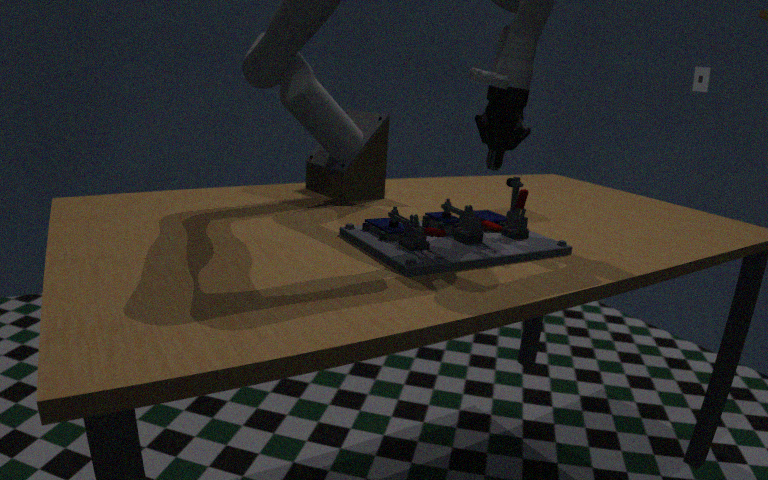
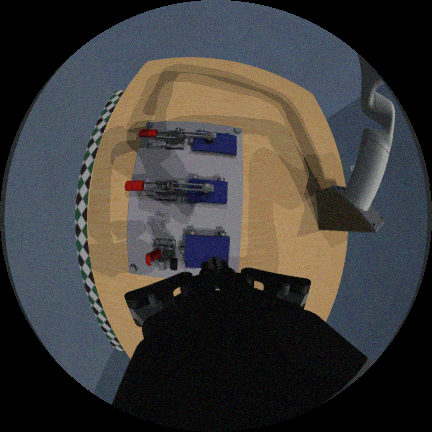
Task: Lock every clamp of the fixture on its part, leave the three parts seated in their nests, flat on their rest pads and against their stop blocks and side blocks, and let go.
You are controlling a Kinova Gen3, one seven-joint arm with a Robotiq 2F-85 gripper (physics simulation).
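Where they show: gripper, between the fingertips: (image 1: 492, 169) (image 2: 213, 264); arm's base, origin of its link: (image 1: 347, 145) (image 2: 355, 199).
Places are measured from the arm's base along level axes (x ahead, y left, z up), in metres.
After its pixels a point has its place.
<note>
The grey fixture plate (image 1: 447, 257) {x 0.504, y -0.167, z -0.108 m} (image 2: 235, 172) {x 0.317, y -0.091, z -0.108 m} bears three blue parts. One blue part (image 1: 380, 225) {x 0.352, y -0.178, z -0.092 m} (image 2: 226, 145) {x 0.332, y -0.148, z -0.092 m} has a clamp (image 1: 415, 236) {x 0.453, y -0.186, z -0.085 m} (image 2: 175, 135) {x 0.434, y -0.167, z -0.071 m} with its arm lowered over it and its red handle low. The middle part (image 1: 433, 216) {x 0.371, y -0.070, z -0.083 m} (image 2: 221, 192) {x 0.359, y -0.047, z -0.082 m} also lies under the lowered arm of the middle clamp (image 1: 468, 227) {x 0.466, y -0.080, z -0.080 m} (image 2: 167, 188) {x 0.451, y -0.060, z -0.062 m}. The third part (image 1: 488, 215) {x 0.400, y 0.053, z -0.087 m} (image 2: 206, 250) {x 0.399, y 0.053, z -0.087 m} has no arm over it; its clamp (image 1: 515, 215) {x 0.478, y 0.033, z -0.067 m} (image 2: 162, 247) {x 0.477, y 0.035, z -0.070 m} stands with its arm upright. My gripper (image 1: 494, 167) {x 0.401, y 0.050, z 0.003 m} (image 2: 213, 264) {x 0.401, y 0.050, z 0.003 m} is shut and empty, above and apart from this clamp. Pad and block contact is too small to tell.
The fixture stands on the wooden table (image 1: 283, 333) {x 0.577, y -0.494, z -0.123 m} (image 2: 295, 210) {x 0.156, y 0.006, z -0.123 m}. The wedge-shaped robot base (image 1: 368, 164) {x 0.059, y 0.020, z -0.038 m} (image 2: 342, 212) {x 0.059, y 0.027, z -0.026 m} stands at the back of the table. Bolts mark the plate's corners. Arm shadows cross the table and the fixture.
</note>
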